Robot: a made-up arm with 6 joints. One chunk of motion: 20 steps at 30 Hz.
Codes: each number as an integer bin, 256 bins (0 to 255) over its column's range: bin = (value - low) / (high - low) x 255, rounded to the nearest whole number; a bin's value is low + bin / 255 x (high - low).
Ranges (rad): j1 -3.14..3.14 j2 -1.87..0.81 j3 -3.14..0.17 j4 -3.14..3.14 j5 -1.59..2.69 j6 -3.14..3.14
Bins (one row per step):
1: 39 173 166 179 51 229
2: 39 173 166 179 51 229
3: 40 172 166 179 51 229
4: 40 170 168 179 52 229
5: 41 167 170 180 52 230
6: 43 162 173 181 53 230
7: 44 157 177 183 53 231
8: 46 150 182 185 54 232
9: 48 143 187 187 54 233
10: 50 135 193 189 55 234
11: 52 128 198 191 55 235
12: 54 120 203 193 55 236
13: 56 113 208 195 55 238
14: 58 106 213 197 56 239
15: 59 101 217 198 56 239
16: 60 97 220 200 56 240
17: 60 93 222 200 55 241
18: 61 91 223 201 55 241
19: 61 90 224 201 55 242
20: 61 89 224 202 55 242
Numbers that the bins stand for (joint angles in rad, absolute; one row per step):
1: -2.1795 -0.0518 -0.9853 1.2683 -0.7340 2.4997
2: -2.1795 -0.0518 -0.9853 1.2683 -0.7340 2.4997
3: -2.1549 -0.0623 -0.9853 1.2683 -0.7340 2.4997
4: -2.1549 -0.0833 -0.9593 1.2683 -0.7172 2.4997
5: -2.1303 -0.1149 -0.9333 1.2929 -0.7172 2.5243
6: -2.0810 -0.1674 -0.8944 1.3176 -0.7004 2.5243
7: -2.0564 -0.2200 -0.8425 1.3668 -0.7004 2.5489
8: -2.0071 -0.2935 -0.7776 1.4161 -0.6836 2.5736
9: -1.9579 -0.3671 -0.7127 1.4653 -0.6836 2.5982
10: -1.9086 -0.4512 -0.6348 1.5146 -0.6669 2.6228
11: -1.8594 -0.5247 -0.5699 1.5638 -0.6669 2.6475
12: -1.8101 -0.6088 -0.5050 1.6131 -0.6669 2.6721
13: -1.7609 -0.6824 -0.4401 1.6624 -0.6669 2.7213
14: -1.7116 -0.7560 -0.3752 1.7116 -0.6501 2.7460
15: -1.6870 -0.8085 -0.3233 1.7362 -0.6501 2.7460
16: -1.6624 -0.8505 -0.2843 1.7855 -0.6501 2.7706
17: -1.6624 -0.8926 -0.2584 1.7855 -0.6669 2.7952
18: -1.6377 -0.9136 -0.2454 1.8101 -0.6669 2.7952
19: -1.6377 -0.9241 -0.2324 1.8101 -0.6669 2.8198
20: -1.6377 -0.9346 -0.2324 1.8347 -0.6669 2.8198

